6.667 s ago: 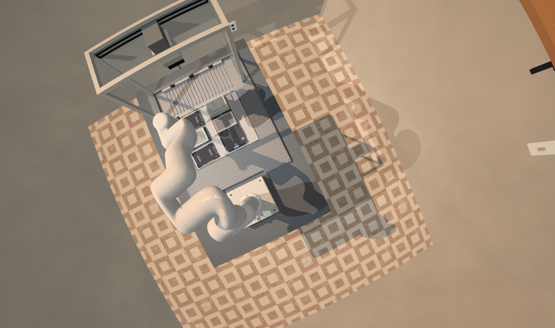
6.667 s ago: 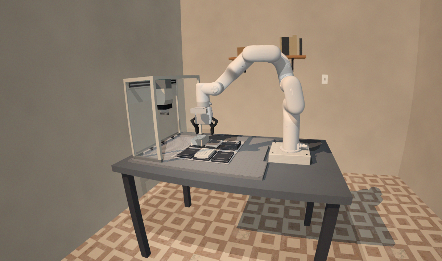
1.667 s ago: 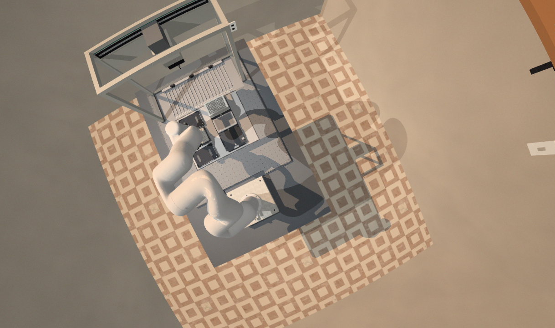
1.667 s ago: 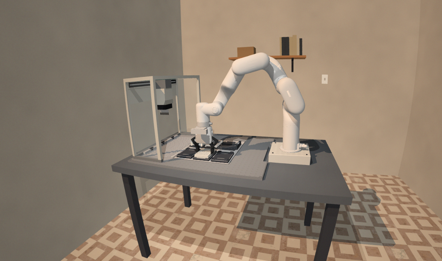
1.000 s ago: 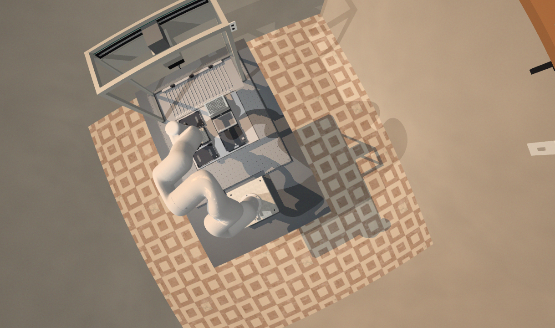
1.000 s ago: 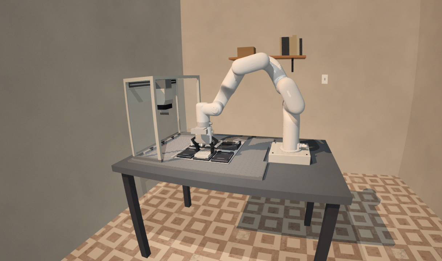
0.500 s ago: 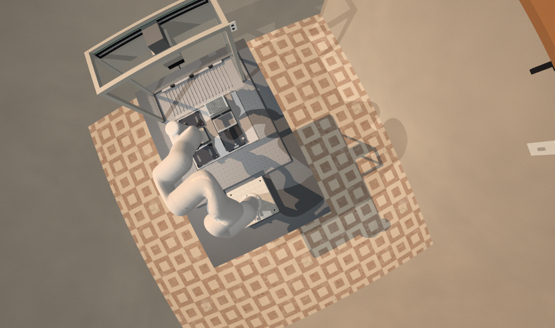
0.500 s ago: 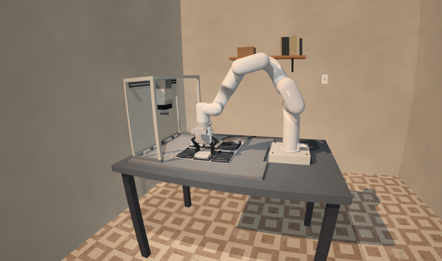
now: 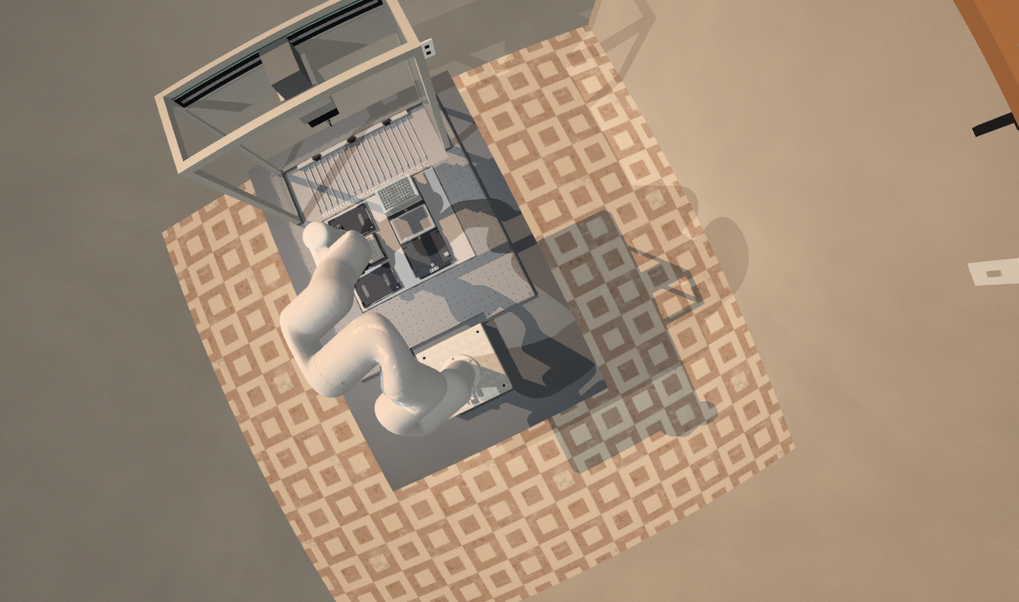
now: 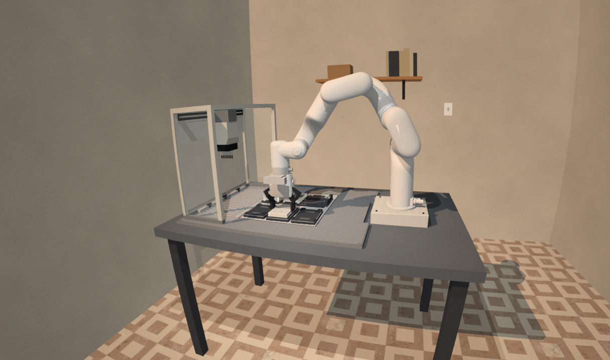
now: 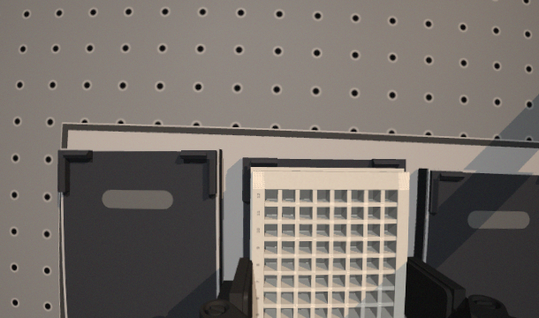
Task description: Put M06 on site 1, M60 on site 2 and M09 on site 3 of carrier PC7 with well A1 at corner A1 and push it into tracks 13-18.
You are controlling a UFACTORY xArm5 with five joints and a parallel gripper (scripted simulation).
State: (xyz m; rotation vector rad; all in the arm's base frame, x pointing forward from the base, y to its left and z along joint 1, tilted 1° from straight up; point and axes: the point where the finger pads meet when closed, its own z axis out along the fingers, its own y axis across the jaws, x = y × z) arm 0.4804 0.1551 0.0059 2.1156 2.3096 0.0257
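Right now the plate carrier PC7 is 19 cm to the right of my hand, 2 cm below it and 2 cm ahead of it. Round my hand: white plate: 1 cm below; plate nest S3: 11 cm ahead, 3 cm below; plate nest S1: 11 cm behind, 3 cm below, 1 cm to the right.
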